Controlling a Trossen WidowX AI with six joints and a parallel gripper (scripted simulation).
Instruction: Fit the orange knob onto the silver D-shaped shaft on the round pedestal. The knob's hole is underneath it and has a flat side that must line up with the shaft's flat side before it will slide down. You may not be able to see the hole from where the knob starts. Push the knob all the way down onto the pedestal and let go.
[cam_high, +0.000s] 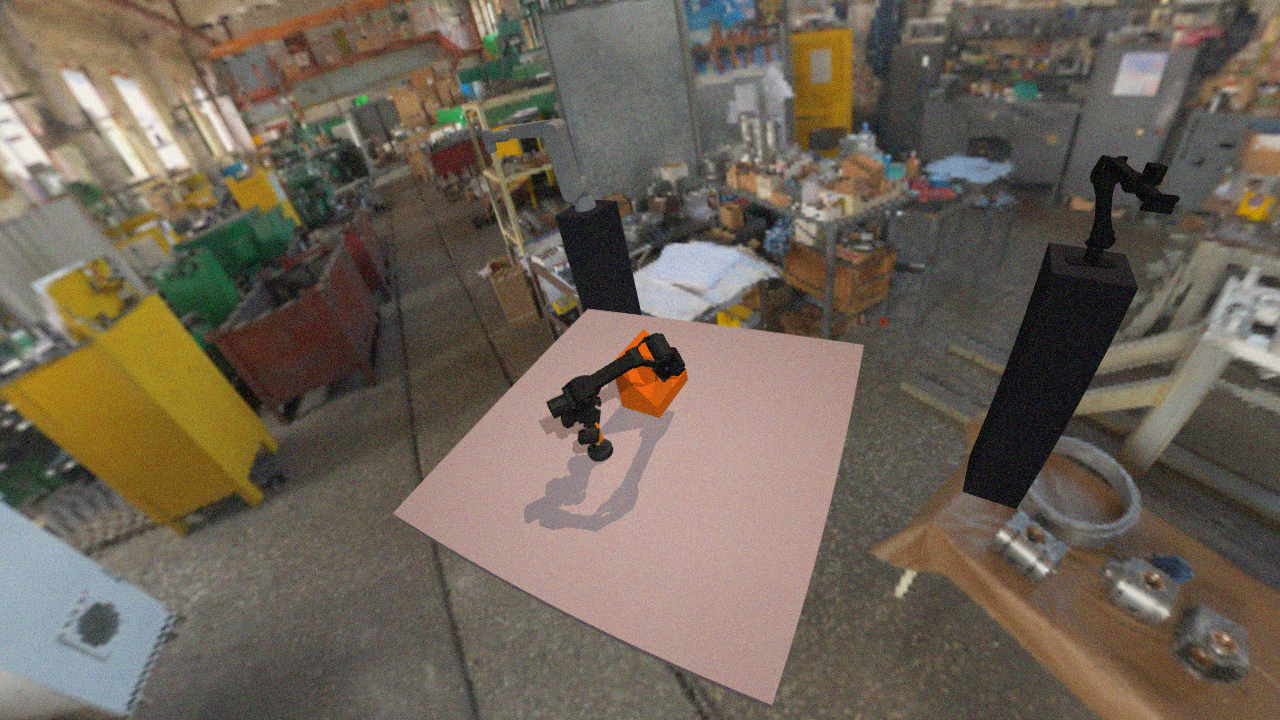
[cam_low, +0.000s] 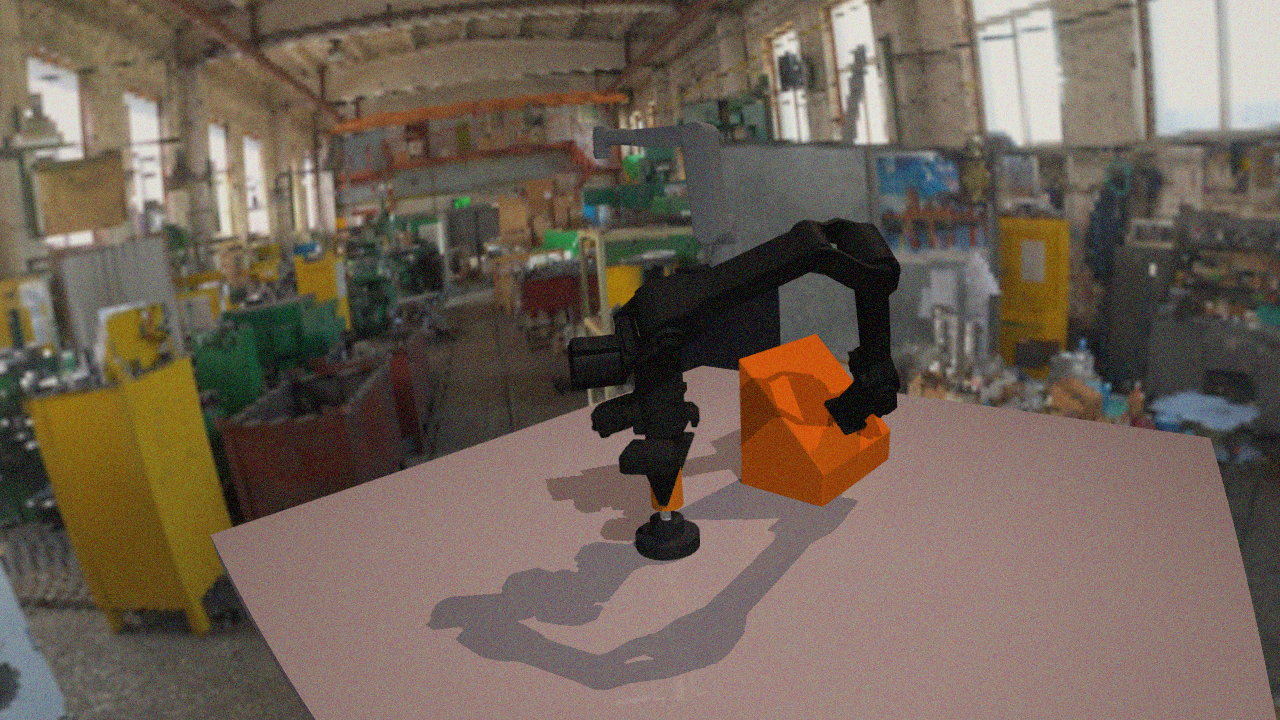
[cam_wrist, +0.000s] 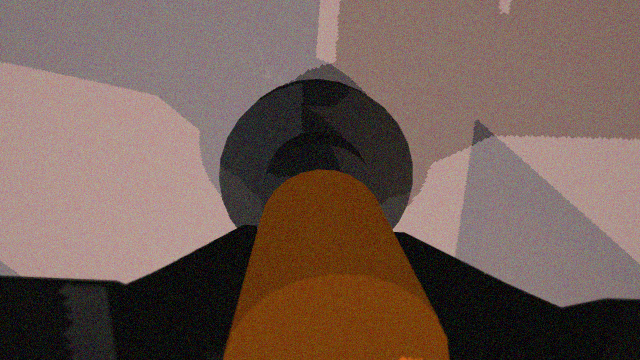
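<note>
Now: gripper tip 3 cm below the orange knob. Also, from my gripper tip: black round pedestal: 4 cm below.
</note>
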